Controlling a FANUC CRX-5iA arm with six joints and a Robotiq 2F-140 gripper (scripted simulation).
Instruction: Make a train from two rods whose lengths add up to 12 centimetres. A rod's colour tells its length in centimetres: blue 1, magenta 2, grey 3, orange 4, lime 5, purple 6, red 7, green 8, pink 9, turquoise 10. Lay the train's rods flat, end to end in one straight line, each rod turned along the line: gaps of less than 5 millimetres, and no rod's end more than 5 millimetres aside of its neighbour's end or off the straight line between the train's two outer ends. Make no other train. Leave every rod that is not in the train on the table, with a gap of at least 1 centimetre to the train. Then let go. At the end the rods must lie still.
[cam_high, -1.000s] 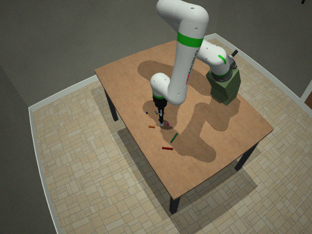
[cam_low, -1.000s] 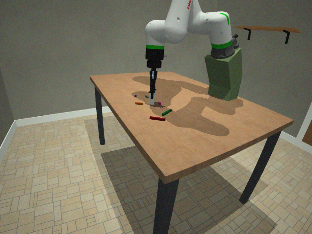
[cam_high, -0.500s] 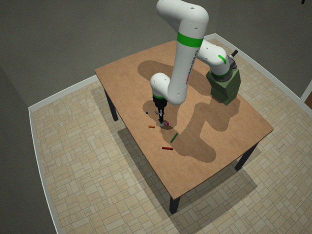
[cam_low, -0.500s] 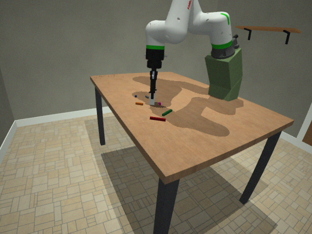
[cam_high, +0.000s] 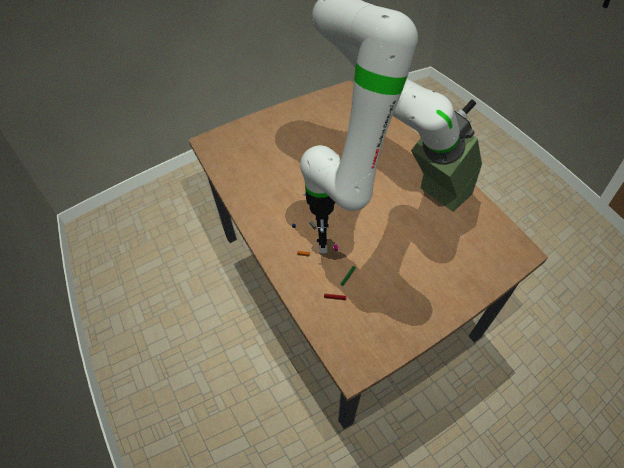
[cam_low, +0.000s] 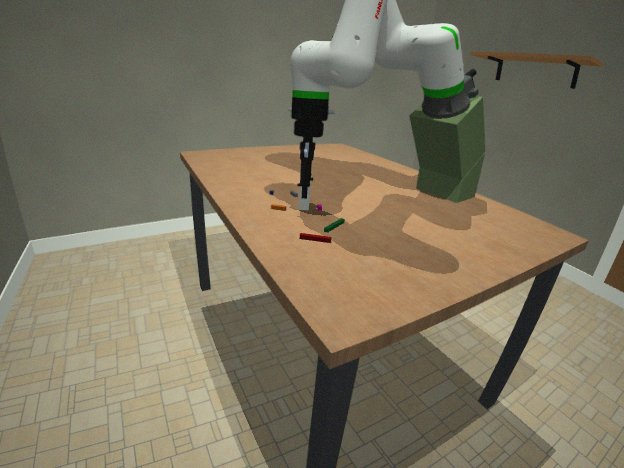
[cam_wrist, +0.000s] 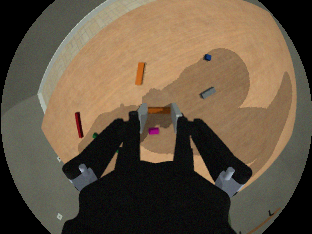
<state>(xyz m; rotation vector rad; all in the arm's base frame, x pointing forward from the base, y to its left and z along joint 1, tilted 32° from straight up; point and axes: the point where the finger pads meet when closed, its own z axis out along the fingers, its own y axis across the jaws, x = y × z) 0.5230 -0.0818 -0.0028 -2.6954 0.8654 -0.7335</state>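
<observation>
Now: the magenta rod 30 mm to the left of my hand, 30 mm below it and 30 mm behind it. From my hand the other things lie so: blue rod 130 mm to the right, 40 mm ahead, 30 mm below; then green rod 150 mm to the left, 30 mm below; then grey rod 100 mm to the right, 30 mm below, 20 mm behind.
</observation>
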